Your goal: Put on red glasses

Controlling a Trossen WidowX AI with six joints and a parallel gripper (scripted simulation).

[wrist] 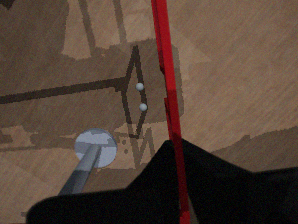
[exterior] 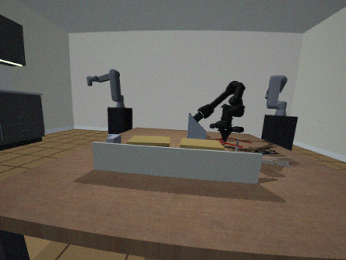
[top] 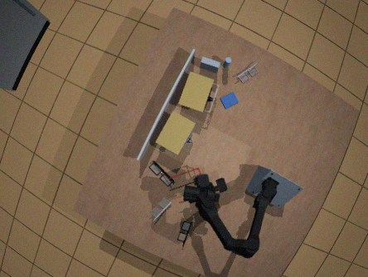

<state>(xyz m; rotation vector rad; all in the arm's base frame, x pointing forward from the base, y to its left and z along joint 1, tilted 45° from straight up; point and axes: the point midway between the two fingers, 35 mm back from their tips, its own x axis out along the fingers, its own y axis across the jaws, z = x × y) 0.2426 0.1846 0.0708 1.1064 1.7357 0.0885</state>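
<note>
Now: gripper tip 30 mm short of the small post, 70 mm to the right of it and 40 mm above it. Also, from my gripper tip: grey box (290 mm ahead, 530 mm to the right); long white panel (370 mm ahead, 250 mm to the right); blue square (110 mm ahead, 440 mm to the right, 60 mm below).
</note>
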